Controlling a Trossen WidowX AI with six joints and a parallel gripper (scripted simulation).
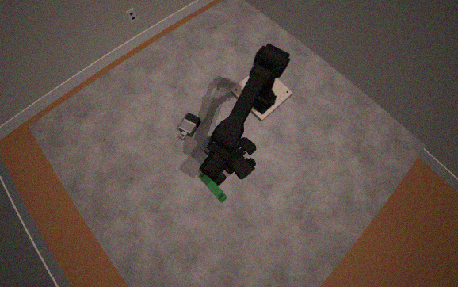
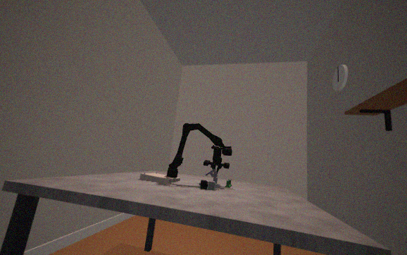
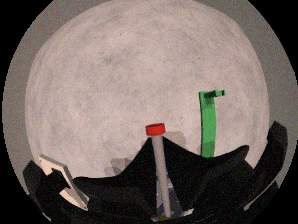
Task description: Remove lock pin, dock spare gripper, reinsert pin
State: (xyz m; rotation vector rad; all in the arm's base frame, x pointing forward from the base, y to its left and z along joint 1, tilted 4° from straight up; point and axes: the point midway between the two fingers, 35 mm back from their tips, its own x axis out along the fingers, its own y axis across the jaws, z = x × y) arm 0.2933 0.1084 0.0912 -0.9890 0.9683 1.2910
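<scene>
Now: gripper tip 10 cm short of the green holder, 4 cm above it and 2 cm to the left of it. The rest, counted from my gripper tip: spare gripper: 27 cm to the right, 4 cm below; grey mount: 13 cm to the right, 1 cm below, 1 cm behind.
</scene>
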